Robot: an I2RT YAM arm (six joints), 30 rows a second.
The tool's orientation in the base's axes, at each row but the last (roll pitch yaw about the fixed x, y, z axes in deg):
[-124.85, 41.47, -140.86]
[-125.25, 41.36, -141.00]
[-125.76, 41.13, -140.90]
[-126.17, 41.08, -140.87]
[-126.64, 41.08, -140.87]
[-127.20, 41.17, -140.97]
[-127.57, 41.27, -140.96]
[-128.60, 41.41, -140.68]
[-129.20, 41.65, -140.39]
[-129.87, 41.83, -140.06]
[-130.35, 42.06, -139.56]
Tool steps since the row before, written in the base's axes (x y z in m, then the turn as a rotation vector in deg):
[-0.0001, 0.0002, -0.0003, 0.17, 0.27, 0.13]
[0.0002, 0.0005, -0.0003, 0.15, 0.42, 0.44]
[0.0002, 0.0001, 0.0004, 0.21, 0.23, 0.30]
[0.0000, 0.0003, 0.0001, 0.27, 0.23, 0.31]
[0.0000, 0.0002, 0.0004, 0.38, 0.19, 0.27]
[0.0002, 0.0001, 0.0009, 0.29, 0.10, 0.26]
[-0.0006, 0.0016, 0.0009, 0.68, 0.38, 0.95]
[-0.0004, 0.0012, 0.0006, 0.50, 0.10, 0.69]
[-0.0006, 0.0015, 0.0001, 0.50, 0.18, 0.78]
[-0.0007, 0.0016, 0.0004, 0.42, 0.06, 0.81]
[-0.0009, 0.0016, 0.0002, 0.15, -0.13, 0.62]
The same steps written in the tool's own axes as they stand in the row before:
[0.0002, 0.0003, 0.0000, -0.31, 0.14, -0.03]
[-0.0002, 0.0006, 0.0001, -0.58, 0.07, -0.23]
[-0.0004, -0.0002, -0.0001, -0.43, 0.01, -0.05]
[-0.0002, 0.0002, -0.0002, -0.47, 0.00, -0.01]
[-0.0004, -0.0001, -0.0003, -0.49, 0.00, 0.12]
[-0.0008, -0.0005, -0.0003, -0.39, -0.07, 0.08]
[-0.0010, 0.0007, -0.0015, -1.20, -0.25, -0.02]
[-0.0007, 0.0006, -0.0010, -0.79, -0.32, 0.05]
[-0.0004, 0.0012, -0.0010, -0.89, -0.31, -0.02]
[-0.0006, 0.0011, -0.0013, -0.81, -0.42, -0.06]
[-0.0004, 0.0012, -0.0013, -0.44, -0.46, -0.14]

